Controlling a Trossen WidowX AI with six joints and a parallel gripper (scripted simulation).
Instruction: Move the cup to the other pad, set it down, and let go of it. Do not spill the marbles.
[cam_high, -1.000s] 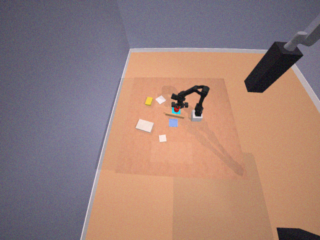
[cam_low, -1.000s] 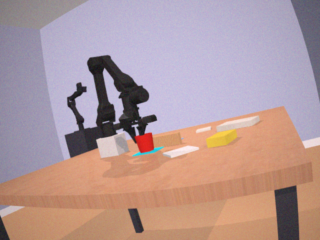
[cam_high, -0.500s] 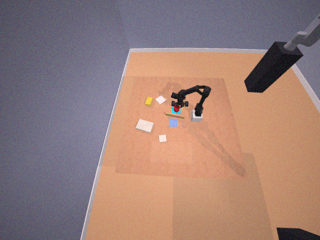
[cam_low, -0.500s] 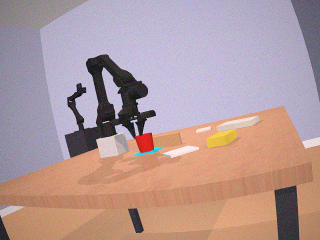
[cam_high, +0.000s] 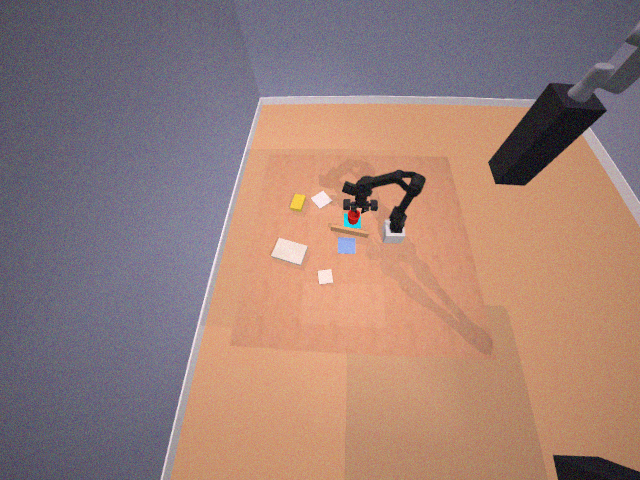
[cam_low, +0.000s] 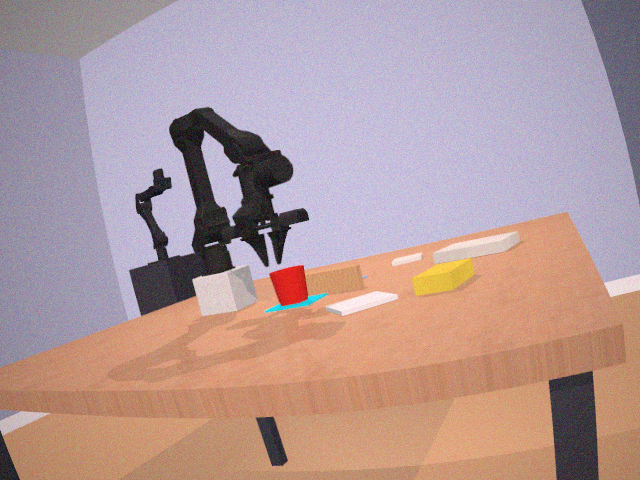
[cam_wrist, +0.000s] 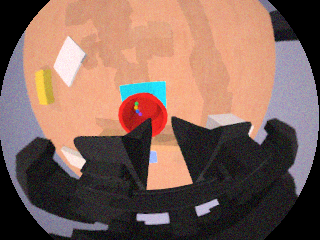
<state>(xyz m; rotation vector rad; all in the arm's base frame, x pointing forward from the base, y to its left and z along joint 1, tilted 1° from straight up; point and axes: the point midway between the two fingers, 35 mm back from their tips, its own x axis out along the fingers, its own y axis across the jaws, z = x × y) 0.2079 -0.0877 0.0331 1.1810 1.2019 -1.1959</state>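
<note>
The red cup is 3 cm ahead of my gripper tip and 5 cm below it. The rest, counted from my gripper tip: cyan pad 3 cm ahead, 10 cm below; then wooden bar 4 cm ahead, 9 cm to the left, 7 cm below; then light blue pad 6 cm ahead, 17 cm to the left, 10 cm below.
</note>
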